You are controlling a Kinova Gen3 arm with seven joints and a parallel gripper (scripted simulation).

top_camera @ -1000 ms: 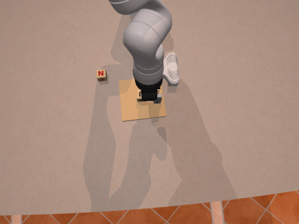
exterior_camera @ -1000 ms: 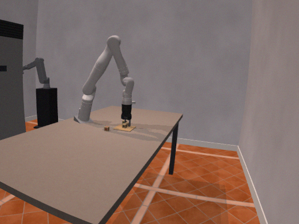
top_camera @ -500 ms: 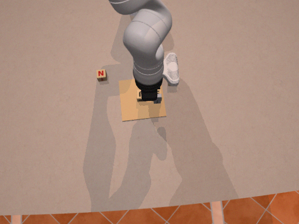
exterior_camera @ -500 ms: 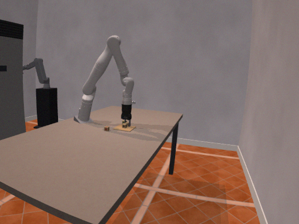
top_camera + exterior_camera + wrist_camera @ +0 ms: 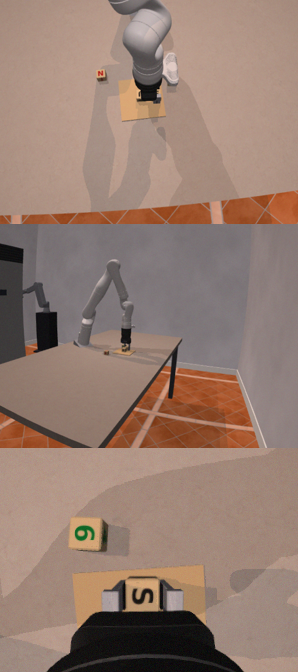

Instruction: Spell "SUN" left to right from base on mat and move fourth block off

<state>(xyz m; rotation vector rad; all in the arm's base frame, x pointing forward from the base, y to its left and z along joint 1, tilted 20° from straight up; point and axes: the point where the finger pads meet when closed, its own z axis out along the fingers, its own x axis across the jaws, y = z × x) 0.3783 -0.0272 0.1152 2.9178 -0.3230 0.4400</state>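
The S block lies right at my hand. Round my hand: mat (50 mm to the right, 20 mm below, 10 mm behind); then U block (50 mm to the right, 10 mm behind); then green 9 block (70 mm to the left, 40 mm behind, 10 mm below).
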